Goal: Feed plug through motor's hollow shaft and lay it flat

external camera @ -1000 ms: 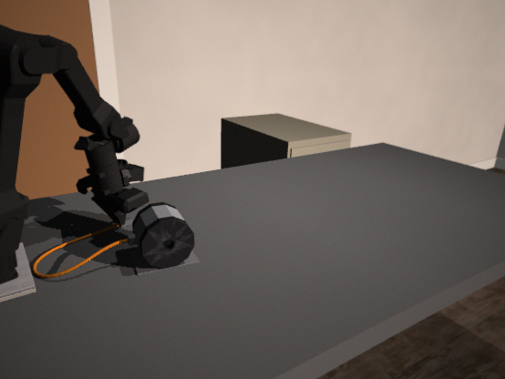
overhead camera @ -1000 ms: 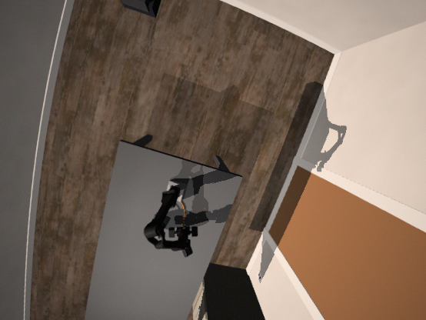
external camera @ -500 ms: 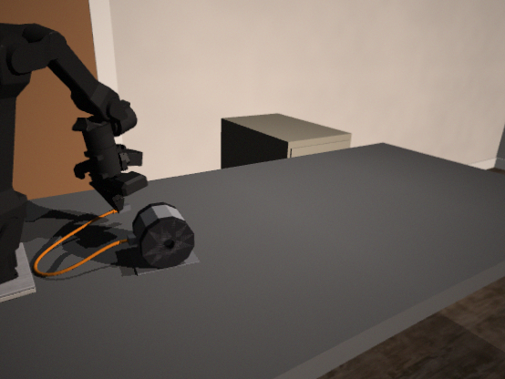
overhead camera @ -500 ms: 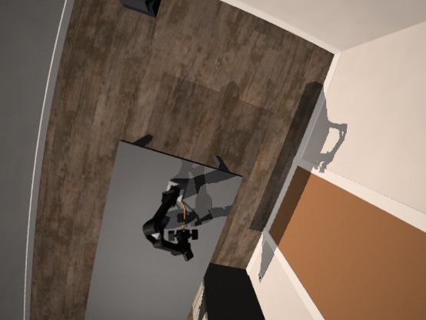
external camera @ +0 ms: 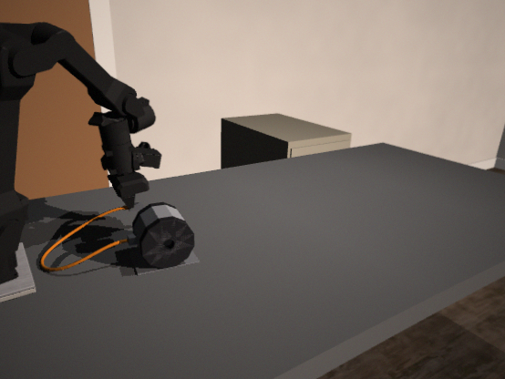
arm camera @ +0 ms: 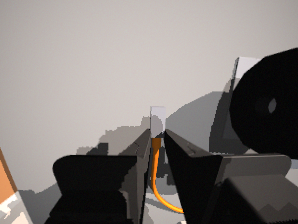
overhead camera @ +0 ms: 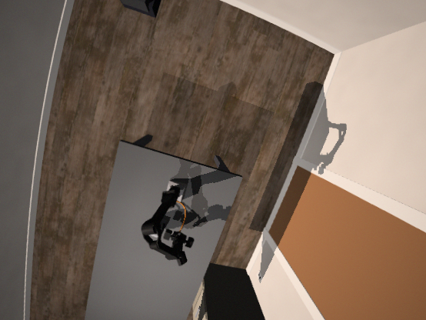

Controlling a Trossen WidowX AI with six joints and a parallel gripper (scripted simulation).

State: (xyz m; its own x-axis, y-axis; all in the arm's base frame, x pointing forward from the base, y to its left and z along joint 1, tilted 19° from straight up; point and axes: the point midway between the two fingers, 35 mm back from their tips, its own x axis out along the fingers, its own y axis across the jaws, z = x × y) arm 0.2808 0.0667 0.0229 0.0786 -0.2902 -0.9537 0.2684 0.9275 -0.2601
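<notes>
My gripper is now 4 cm above the grey plug and 2 cm short of it. Also, from my hand: thin grey plate 15 cm to the right, 9 cm below, 1 cm behind.
</notes>
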